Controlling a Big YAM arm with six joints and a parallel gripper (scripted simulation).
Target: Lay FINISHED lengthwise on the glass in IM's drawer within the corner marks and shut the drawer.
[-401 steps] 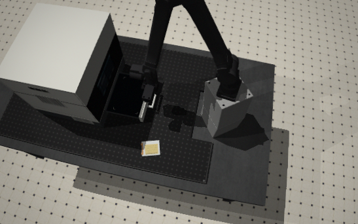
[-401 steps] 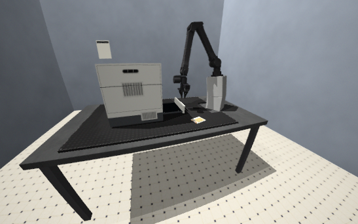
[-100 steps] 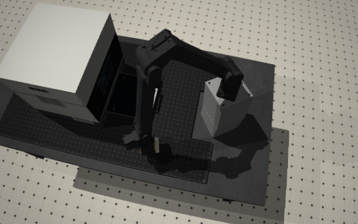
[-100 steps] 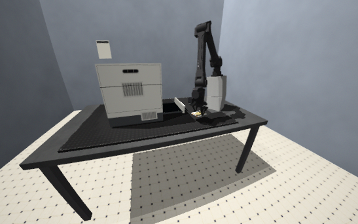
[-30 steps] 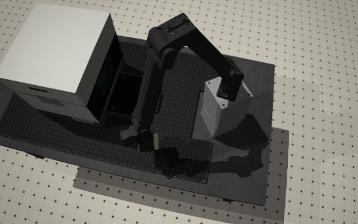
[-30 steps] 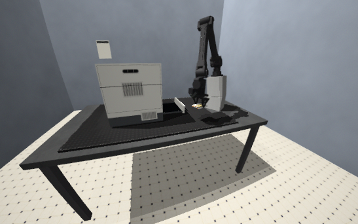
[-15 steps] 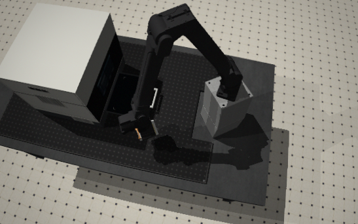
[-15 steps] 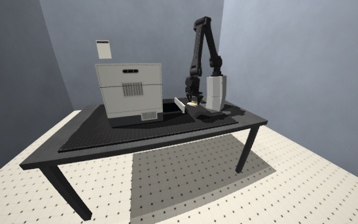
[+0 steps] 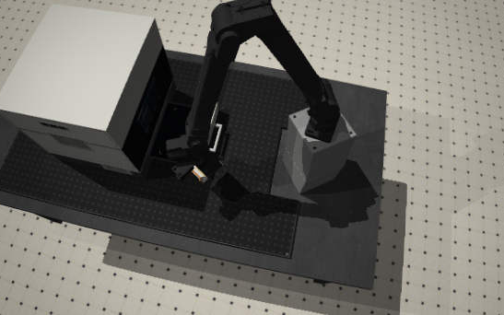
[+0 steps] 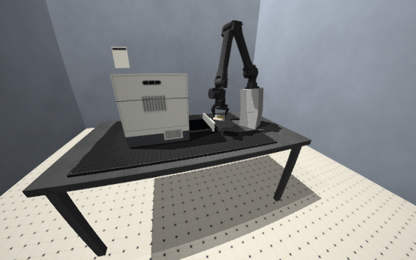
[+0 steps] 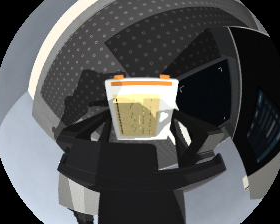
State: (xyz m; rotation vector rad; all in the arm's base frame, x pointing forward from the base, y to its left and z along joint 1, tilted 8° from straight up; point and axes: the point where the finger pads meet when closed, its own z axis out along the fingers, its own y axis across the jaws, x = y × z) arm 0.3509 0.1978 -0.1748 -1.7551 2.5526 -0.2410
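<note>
Now: hand 18 cm short of the imager drawer, 12 cm to the left of it and 10 cm above it. Round my hand: finished cassette 1 cm to the left, 1 cm below.
</note>
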